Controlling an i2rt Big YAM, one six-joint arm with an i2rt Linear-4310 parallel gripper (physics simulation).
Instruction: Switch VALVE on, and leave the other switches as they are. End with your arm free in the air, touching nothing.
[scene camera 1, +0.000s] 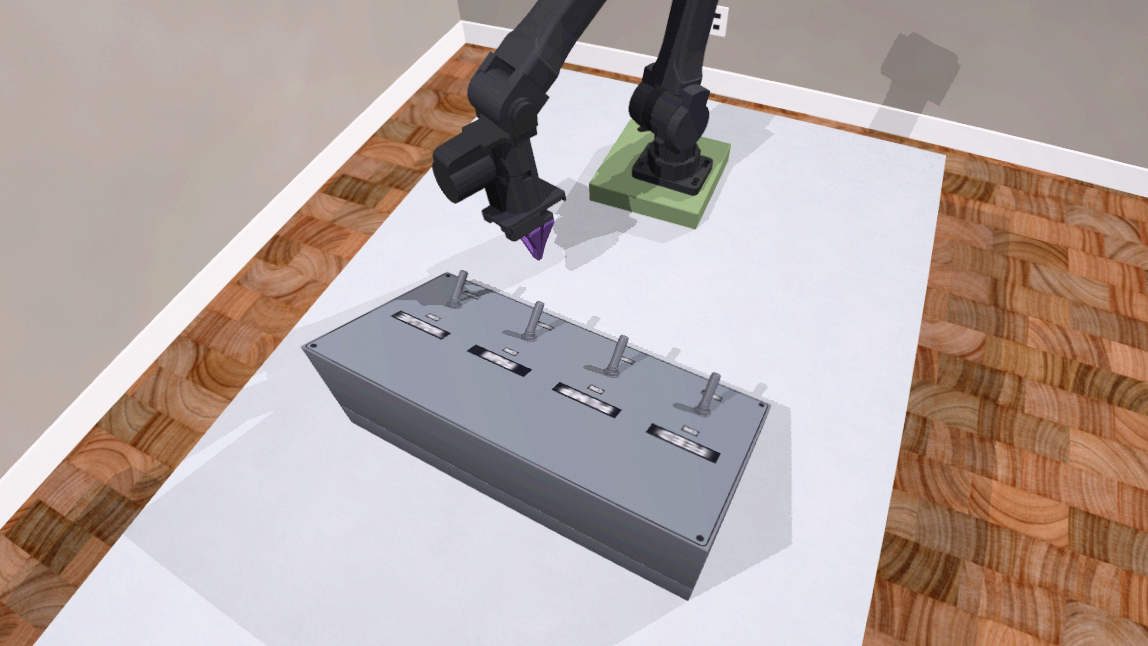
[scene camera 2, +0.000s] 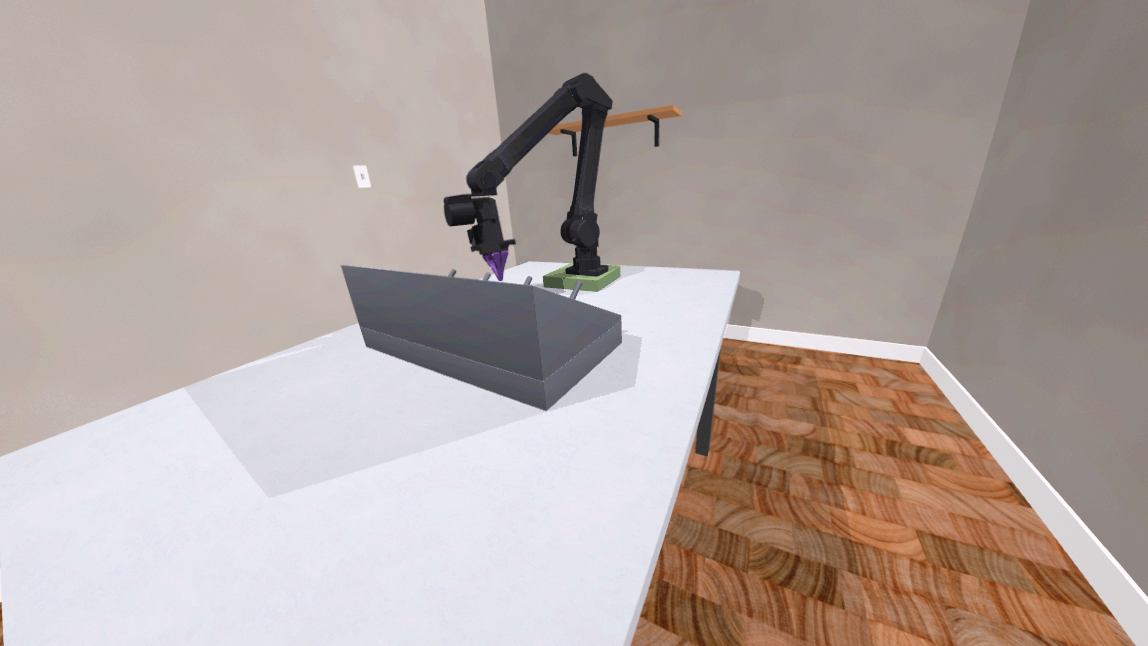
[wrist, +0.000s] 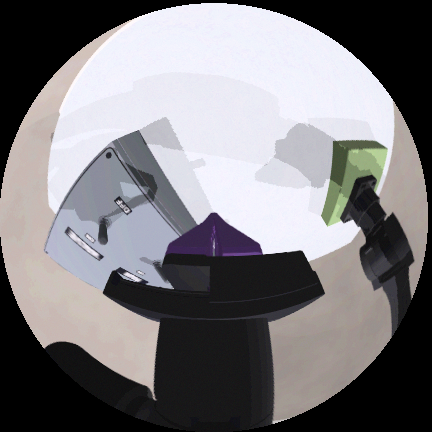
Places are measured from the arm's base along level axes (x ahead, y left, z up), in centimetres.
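Where they show: gripper, between the fingertips: (scene camera 1: 537, 258) (scene camera 2: 500, 280) (wrist: 213, 217); arm's base, origin of its link: (scene camera 1: 672, 171) (scene camera 2: 587, 272) (wrist: 357, 197).
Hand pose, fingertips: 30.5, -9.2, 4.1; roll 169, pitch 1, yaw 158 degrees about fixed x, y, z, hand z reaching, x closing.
Each offset is from my fingertips to the centre of the thing, as dx, dy, dz. Level surfaces: height alone.
A grey box @(+21.2, +12.2, -1.5) (scene camera 1: 481, 401) (scene camera 2: 449, 321) (wrist: 135, 237) carries a row of several toggle levers. The VALVE lever @(+11.6, -5.5, +3.4) (scene camera 1: 458, 290) (wrist: 102, 234) is at the far-left end in scene camera 1; its label @(+19.8, -5.7, +4.7) (scene camera 1: 420, 323) (wrist: 84, 243) is too blurred to read. The second lever @(+12.0, +6.5, +3.4) (scene camera 1: 533, 319), third lever @(+12.3, +18.5, +3.4) (scene camera 1: 618, 353) and right-end lever @(+12.7, +30.5, +3.4) (scene camera 1: 708, 392) lean much like it in scene camera 1. I cannot tell from this whether VALVE is on or off. My gripper (scene camera 1: 537, 255) (scene camera 2: 500, 277) (wrist: 213, 217) is shut and empty, in the air beyond the box's lever side, apart from the levers.
My arm's base stands on a green block (scene camera 1: 642, 206) (scene camera 2: 595, 283) (wrist: 370, 155) behind the box, on the white table @(dz -7.9) (scene camera 1: 818, 281) (scene camera 2: 401, 514). A wall runs close along the table's left side. A wooden shelf (scene camera 2: 642, 117) hangs on the back wall.
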